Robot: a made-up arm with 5 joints.
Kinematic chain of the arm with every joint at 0, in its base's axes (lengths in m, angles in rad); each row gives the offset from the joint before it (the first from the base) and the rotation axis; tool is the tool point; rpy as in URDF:
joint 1: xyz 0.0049 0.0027 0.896 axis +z
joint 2: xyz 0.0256 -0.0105 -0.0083 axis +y
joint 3: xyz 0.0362 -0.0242 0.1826 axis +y
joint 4: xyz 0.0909 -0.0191 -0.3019 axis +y
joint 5: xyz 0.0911 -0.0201 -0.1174 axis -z
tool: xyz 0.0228 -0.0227 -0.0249 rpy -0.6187 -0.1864 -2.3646
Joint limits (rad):
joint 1: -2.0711..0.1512
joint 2: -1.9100..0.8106
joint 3: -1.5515..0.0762
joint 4: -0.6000..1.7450
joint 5: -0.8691..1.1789
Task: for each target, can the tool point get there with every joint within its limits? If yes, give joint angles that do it. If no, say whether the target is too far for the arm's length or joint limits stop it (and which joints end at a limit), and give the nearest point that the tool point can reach.
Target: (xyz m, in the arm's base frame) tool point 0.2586 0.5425 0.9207
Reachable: no: joint limits stop it (at a limit: joint 1, joint 2, joint 3, joint 4, joint 5) | nearest point 0.1956 0.4998 1.1073 | short by 0.202 m
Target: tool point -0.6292 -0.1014 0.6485
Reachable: no: joint limits stop it (at a limit: joint 1) | nearest point -0.2779 -0.2935 0.6485 | short by 0.400 m
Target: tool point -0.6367 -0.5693 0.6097
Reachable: no: too far | nearest point -0.3737 -0.4825 0.7316 | short by 0.303 m
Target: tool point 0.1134 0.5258 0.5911
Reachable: no: joint limits stop it (at a limit: joint 1, joint 2, joint 3) | nearest point 0.0154 0.1963 0.6788 | short by 0.355 m
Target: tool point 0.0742 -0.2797 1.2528
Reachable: yes | joints -0.9888 -1.0457 -1.0892 1.2138 0.0346
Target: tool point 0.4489 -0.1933 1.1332
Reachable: yes | joints -0.2024 -0.2862 -1.3478 0.9853 0.3260
